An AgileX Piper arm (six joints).
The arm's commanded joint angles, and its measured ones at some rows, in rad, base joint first. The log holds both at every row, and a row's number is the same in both.
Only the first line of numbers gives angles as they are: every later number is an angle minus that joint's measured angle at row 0.
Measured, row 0: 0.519, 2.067, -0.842, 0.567, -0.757, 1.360
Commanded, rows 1 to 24: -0.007, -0.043, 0.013, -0.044, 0.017, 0.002; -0.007, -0.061, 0.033, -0.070, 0.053, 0.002; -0.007, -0.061, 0.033, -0.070, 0.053, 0.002; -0.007, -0.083, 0.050, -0.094, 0.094, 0.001; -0.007, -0.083, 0.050, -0.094, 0.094, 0.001; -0.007, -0.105, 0.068, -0.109, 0.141, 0.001; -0.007, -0.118, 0.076, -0.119, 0.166, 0.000; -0.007, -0.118, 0.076, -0.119, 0.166, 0.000; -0.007, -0.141, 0.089, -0.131, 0.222, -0.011; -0.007, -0.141, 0.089, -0.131, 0.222, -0.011; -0.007, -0.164, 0.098, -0.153, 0.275, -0.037; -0.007, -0.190, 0.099, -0.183, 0.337, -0.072; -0.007, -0.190, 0.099, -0.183, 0.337, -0.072; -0.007, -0.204, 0.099, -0.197, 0.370, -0.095; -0.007, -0.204, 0.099, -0.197, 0.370, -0.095; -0.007, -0.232, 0.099, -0.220, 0.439, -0.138; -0.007, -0.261, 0.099, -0.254, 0.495, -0.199; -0.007, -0.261, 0.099, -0.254, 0.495, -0.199; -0.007, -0.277, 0.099, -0.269, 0.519, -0.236; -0.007, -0.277, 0.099, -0.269, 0.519, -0.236; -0.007, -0.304, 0.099, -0.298, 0.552, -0.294; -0.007, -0.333, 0.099, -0.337, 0.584, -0.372; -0.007, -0.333, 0.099, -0.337, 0.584, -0.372; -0.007, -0.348, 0.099, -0.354, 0.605, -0.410
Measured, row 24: -0.005, -0.320, 0.098, -0.314, 0.563, -0.331
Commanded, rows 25 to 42: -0.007, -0.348, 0.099, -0.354, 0.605, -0.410; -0.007, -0.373, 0.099, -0.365, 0.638, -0.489; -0.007, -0.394, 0.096, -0.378, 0.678, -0.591; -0.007, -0.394, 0.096, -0.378, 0.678, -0.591; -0.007, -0.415, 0.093, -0.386, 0.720, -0.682; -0.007, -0.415, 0.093, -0.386, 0.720, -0.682; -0.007, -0.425, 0.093, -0.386, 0.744, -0.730; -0.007, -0.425, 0.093, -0.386, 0.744, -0.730; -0.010, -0.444, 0.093, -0.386, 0.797, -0.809; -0.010, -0.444, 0.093, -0.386, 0.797, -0.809; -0.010, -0.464, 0.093, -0.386, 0.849, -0.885; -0.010, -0.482, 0.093, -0.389, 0.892, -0.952; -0.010, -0.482, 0.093, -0.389, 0.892, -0.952; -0.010, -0.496, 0.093, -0.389, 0.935, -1.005; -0.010, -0.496, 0.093, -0.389, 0.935, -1.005; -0.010, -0.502, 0.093, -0.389, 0.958, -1.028; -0.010, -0.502, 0.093, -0.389, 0.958, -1.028; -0.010, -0.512, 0.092, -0.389, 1.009, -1.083
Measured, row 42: -0.005, -0.491, 0.097, -0.382, 0.936, -0.997
